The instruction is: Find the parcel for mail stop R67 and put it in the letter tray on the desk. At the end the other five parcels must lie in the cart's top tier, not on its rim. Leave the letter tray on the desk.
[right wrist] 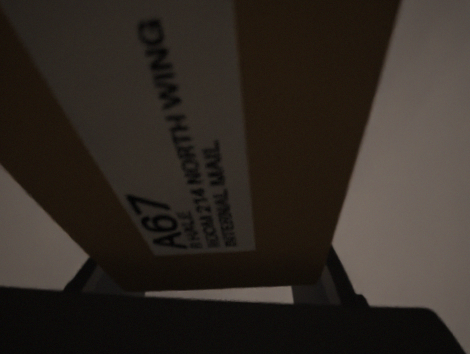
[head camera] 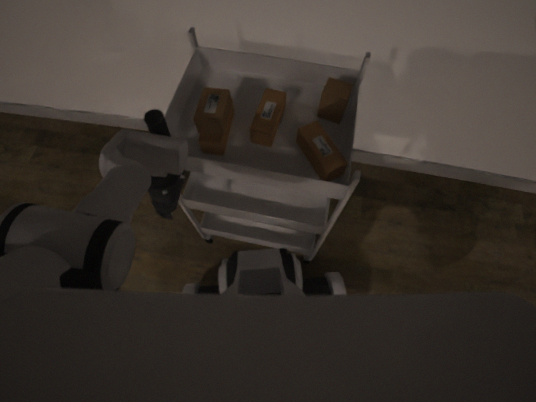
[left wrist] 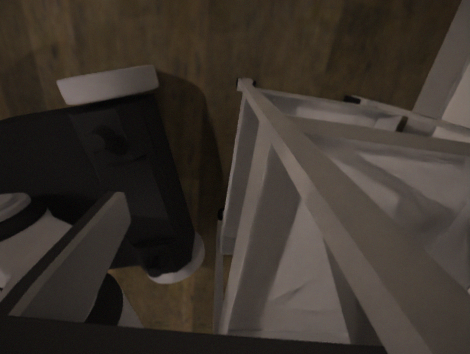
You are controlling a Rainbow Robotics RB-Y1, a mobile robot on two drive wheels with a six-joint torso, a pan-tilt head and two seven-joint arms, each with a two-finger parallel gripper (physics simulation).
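Frame: origin at the robot's base, x ahead, y left, z up, level; millimetres.
Seen in the pictures: left gripper, fingertip midpoint: (head camera: 173, 197) (left wrist: 229, 215).
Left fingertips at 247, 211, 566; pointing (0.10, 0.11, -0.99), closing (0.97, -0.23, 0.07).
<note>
Pixels of each thing's top centre, then the offset from my left fingertips to it, as dx, dy, dz. "spot": a spot on its surface instead.
- brown parcel, top centre: (right wrist: 81, 56) +93, -474, +1191
- cart's front-left corner post, surface spot: (left wrist: 300, 175) spot: +35, +18, +3
- cart's top tier, surface spot: (head camera: 280, 70) spot: +291, -302, +125
- tilted parcel, top centre: (head camera: 338, 88) +160, -420, +187
My right gripper (right wrist: 212, 274) is shut on a brown parcel (right wrist: 295, 150) whose white label reads A67. My left gripper (head camera: 166, 207) (left wrist: 229, 215) is open, low beside the cart's front-left corner post (left wrist: 300, 175); one finger (left wrist: 85, 265) shows and the post hides the other. In the head view, the cart's top tier (head camera: 280, 70) holds a labelled parcel (head camera: 214, 107) resting on another parcel (head camera: 212, 146) at the left, a labelled parcel (head camera: 268, 117) in the middle, a tilted parcel (head camera: 335, 100) at the back right and a labelled parcel (head camera: 321, 150) at the front right. Those labels are unreadable. The letter tray does not show.
The pale desk (head camera: 450, 100) lies behind the cart. The cart's two lower shelves (head camera: 255, 205) show under the top tier. My left forearm (head camera: 115, 190) reaches in at the left of the head view. The robot's base (head camera: 260, 270) (left wrist: 140, 200) is close in front of the cart.
</note>
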